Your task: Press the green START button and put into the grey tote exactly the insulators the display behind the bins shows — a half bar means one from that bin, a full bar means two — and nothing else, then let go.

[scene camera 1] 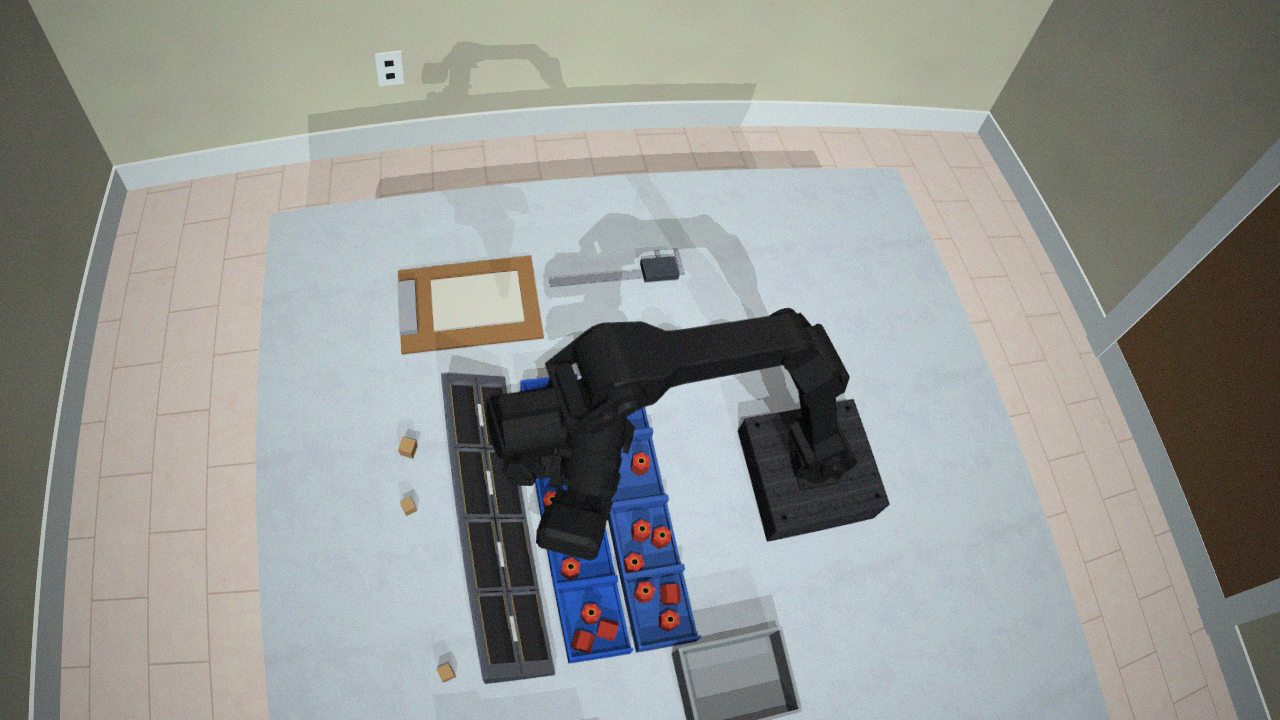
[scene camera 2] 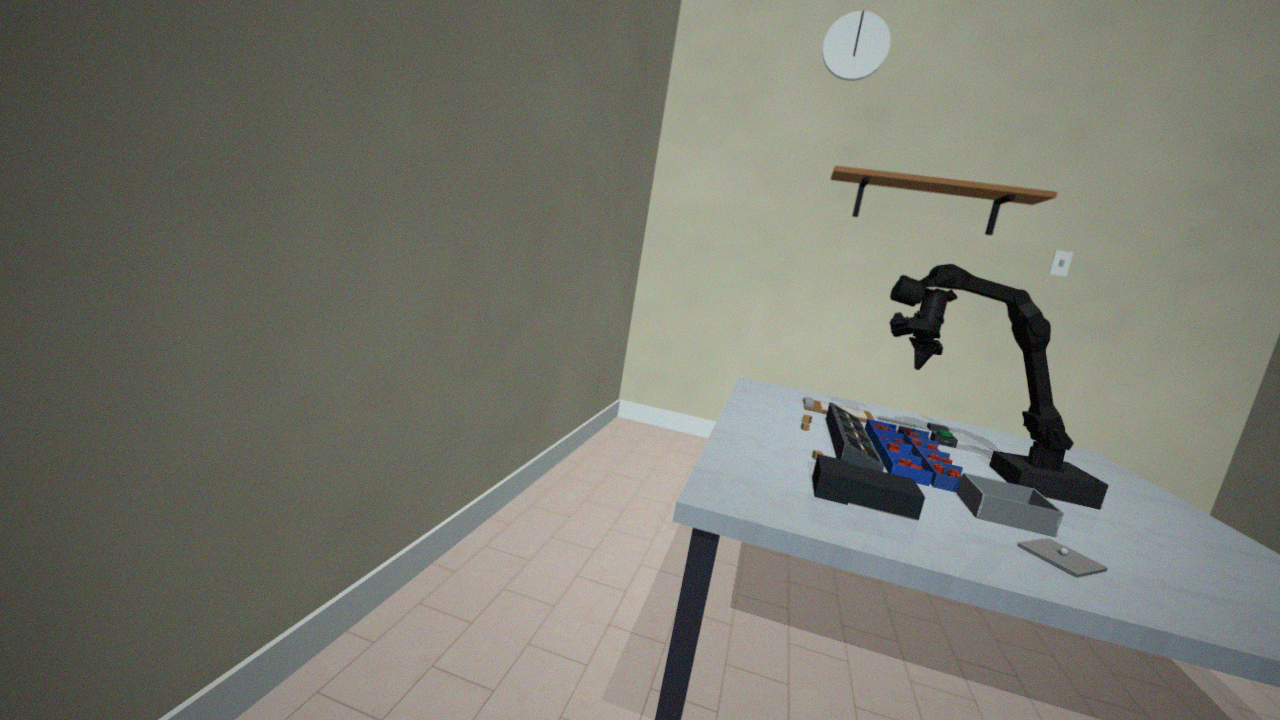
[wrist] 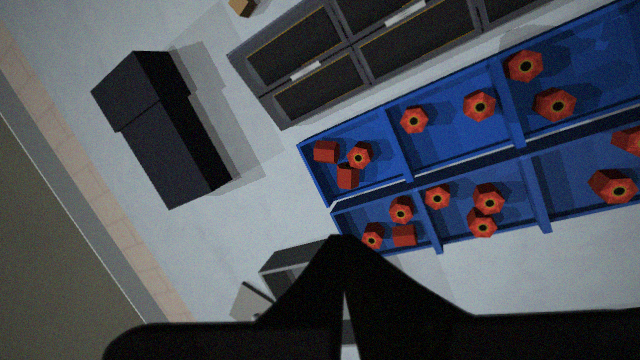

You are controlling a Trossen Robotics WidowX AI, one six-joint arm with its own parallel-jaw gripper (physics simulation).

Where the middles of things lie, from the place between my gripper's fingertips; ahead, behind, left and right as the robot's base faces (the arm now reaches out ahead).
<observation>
The grey tote [scene camera 1: 752, 669] is 23 cm below my hand, 20 cm behind it and 18 cm to the left of it. The rest, counted from my hand: grey caliper [scene camera 1: 660, 268]: 53 cm to the right, 24 cm below, 14 cm behind; dark box [scene camera 2: 834, 479]: 31 cm to the left, 23 cm below, 10 cm ahead.
</observation>
